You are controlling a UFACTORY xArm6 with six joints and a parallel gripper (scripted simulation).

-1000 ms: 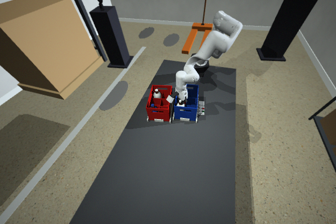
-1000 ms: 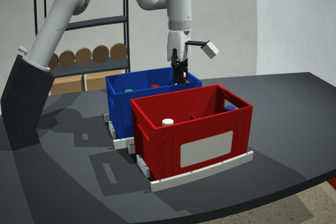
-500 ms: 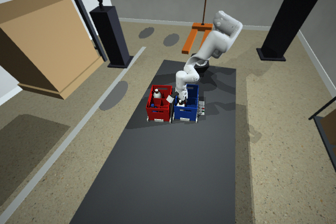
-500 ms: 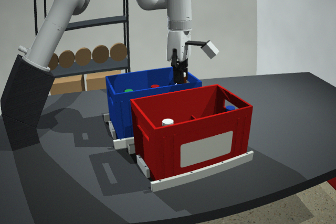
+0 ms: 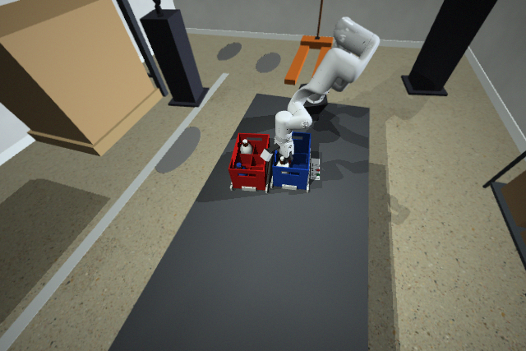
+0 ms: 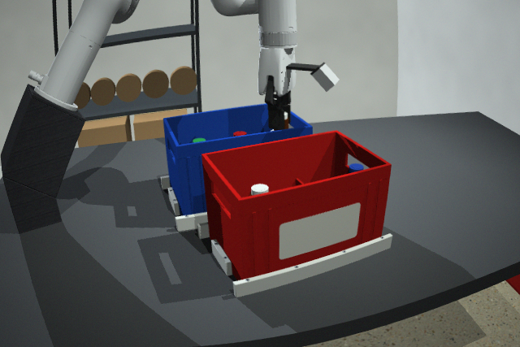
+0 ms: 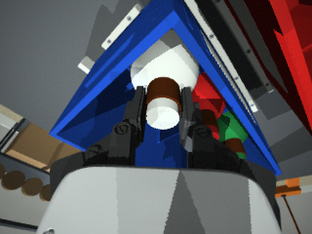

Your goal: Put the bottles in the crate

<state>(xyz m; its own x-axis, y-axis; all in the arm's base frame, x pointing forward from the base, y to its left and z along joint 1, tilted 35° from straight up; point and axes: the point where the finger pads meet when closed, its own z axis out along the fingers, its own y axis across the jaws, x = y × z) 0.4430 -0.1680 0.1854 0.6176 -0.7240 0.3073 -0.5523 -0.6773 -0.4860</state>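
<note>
The white-capped bottle is 7 cm below my hand. The rest, counted from my hand: red-capped bottle (10 cm below, 8 cm behind); blue crate (10 cm below, 9 cm behind, 4 cm to the left); green-capped bottle (17 cm behind, 10 cm below).
</note>
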